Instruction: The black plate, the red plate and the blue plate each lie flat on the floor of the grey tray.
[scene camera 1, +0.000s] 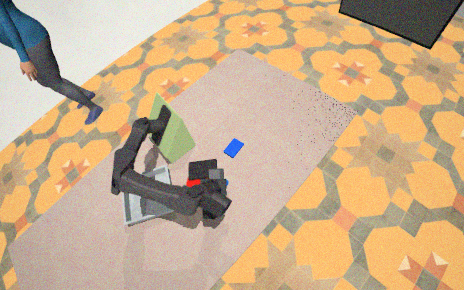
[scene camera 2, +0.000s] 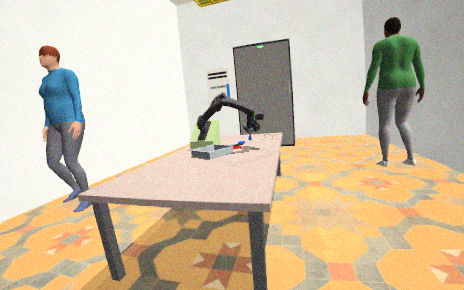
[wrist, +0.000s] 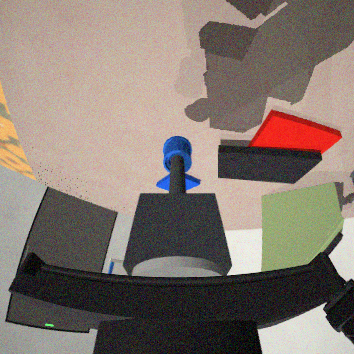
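Pixels of known places: end effector, tool point: (scene camera 2: 250, 139) (wrist: 176, 148); arm's base, origin of the base link: (scene camera 1: 161, 125) (scene camera 2: 204, 130).
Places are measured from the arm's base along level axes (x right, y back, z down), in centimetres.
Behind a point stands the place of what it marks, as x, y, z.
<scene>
The suction cup (scene camera 1: 226, 183) (scene camera 2: 250, 138) (wrist: 177, 148) is blue, bare and holds no plate. It hangs above the table, apart from its shadow. The blue plate (scene camera 1: 234, 148) @[-21.8, -25.6, 14.5] (scene camera 2: 241, 143) @[-18.0, -26.3, 15.3] (wrist: 192, 183) @[-17.9, -23.9, 14.6] lies on the table, apart from the cup; in the wrist view the cup's stem partly covers it. The black plate (scene camera 1: 202, 169) @[-3.2, -24.6, 13.8] (wrist: 267, 164) @[-2.2, -25.8, 13.6] overlaps an edge of the red plate (scene camera 1: 193, 183) @[4.1, -27.2, 14.6] (scene camera 2: 237, 148) @[3.9, -30.7, 15.5] (wrist: 296, 132) @[2.8, -29.5, 14.6] in the wrist view; whether it is tilted I cannot tell. The grey tray (scene camera 1: 126, 211) @[36.5, -19.3, 11.7] (scene camera 2: 202, 154) @[36.0, -17.1, 12.9] stands beside them, partly hidden by the arm in scene camera 1.
A green slanted block (scene camera 1: 176, 137) @[-2.2, -10.4, 0.5] (scene camera 2: 214, 131) @[0.5, -9.7, 1.1] (wrist: 295, 225) @[-1.5, -10.5, 8.0] stands on the table (scene camera 1: 260, 100) @[-52.1, -11.1, 15.6] (scene camera 2: 175, 185) @[86.4, -31.9, 15.6] near the arm's base, behind the tray. The arm reaches over the tray. Two people stand on the floor away from the table.
</scene>
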